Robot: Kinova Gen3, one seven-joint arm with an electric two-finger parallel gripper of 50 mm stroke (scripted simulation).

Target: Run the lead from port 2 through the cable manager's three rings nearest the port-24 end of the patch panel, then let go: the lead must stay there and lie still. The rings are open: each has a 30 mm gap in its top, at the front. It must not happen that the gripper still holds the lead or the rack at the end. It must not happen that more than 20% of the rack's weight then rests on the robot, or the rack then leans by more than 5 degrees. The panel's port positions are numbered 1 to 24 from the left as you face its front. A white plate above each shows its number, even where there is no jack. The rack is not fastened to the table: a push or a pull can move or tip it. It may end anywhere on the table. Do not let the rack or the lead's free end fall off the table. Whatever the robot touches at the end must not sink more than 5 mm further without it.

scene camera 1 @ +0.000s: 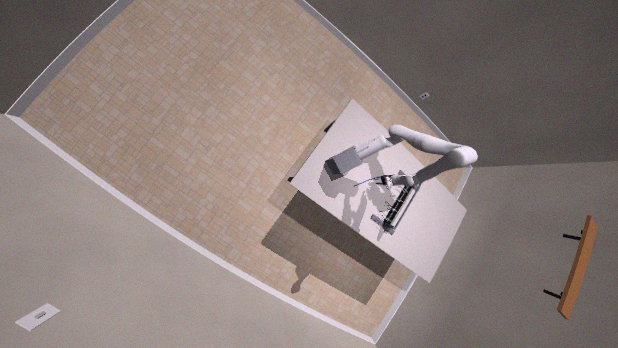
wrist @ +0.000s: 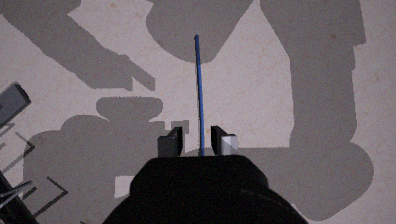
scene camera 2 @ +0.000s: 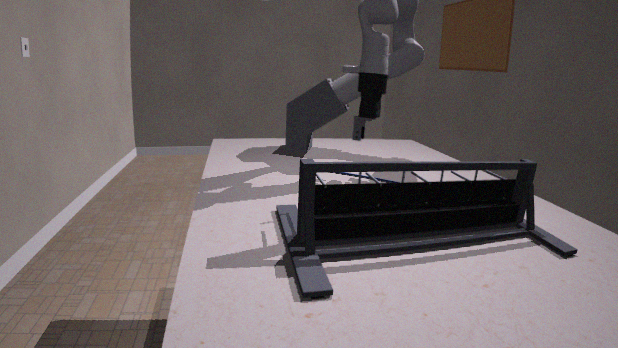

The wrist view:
gripper: 196,136
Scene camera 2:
gripper: 358,139
dark rack: 344,213
